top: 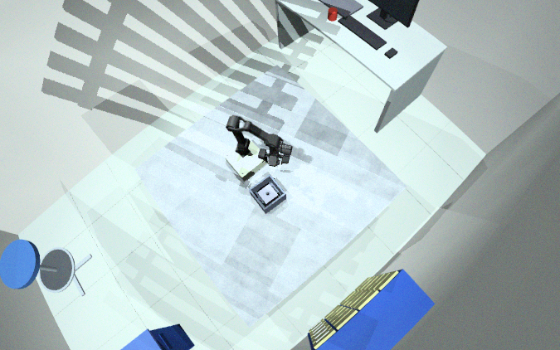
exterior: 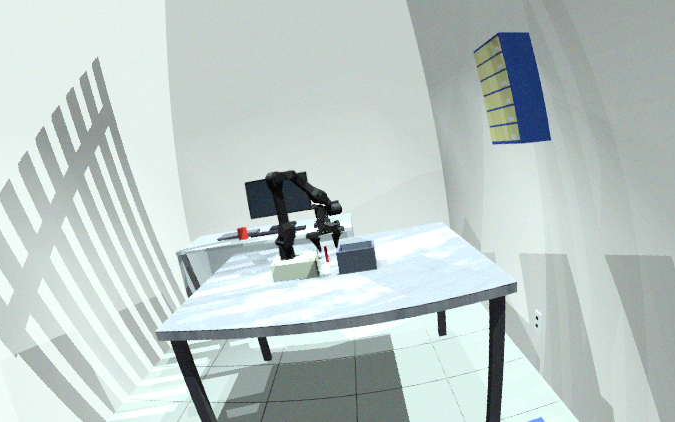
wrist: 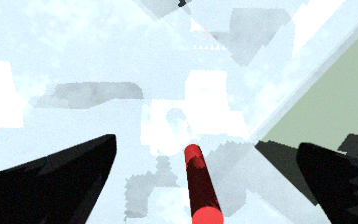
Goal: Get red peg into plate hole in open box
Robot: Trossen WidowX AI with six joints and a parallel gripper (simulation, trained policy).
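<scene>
My gripper tip is 10 mm past the red peg, 20 mm to the right of it and 20 mm above it. Also, from my gripper tip: grey-blue box 110 mm ahead, 170 mm to the right, 40 mm below; pale plate 110 mm ahead, 170 mm to the right, 20 mm below.
</scene>
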